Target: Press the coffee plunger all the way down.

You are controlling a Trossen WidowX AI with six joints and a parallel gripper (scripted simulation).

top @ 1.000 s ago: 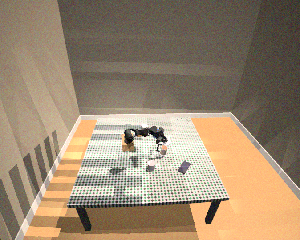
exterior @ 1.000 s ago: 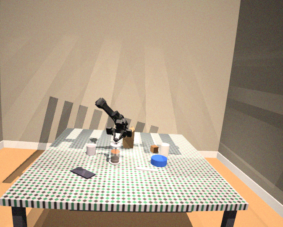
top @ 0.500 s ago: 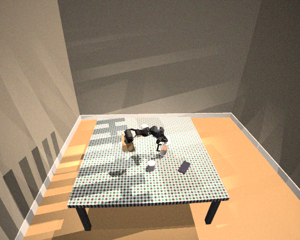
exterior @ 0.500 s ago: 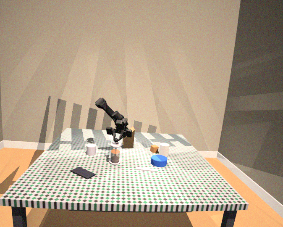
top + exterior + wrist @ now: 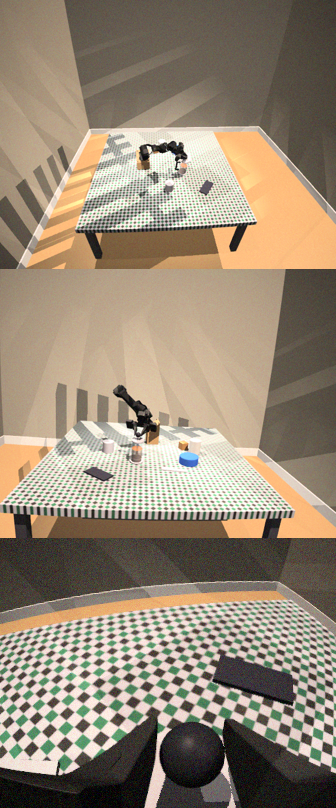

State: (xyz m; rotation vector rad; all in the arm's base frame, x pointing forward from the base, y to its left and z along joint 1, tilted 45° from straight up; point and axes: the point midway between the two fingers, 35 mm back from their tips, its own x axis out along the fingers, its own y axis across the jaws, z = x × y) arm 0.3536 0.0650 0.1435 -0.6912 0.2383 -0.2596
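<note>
My gripper tip is 40 mm past the coffee press and 90 mm above it. From my gripper tip the other things lie so: grey mug (150 mm behind, 210 mm to the right, 140 mm below); then blue disc (80 mm behind, 320 mm to the left, 160 mm below).
</note>
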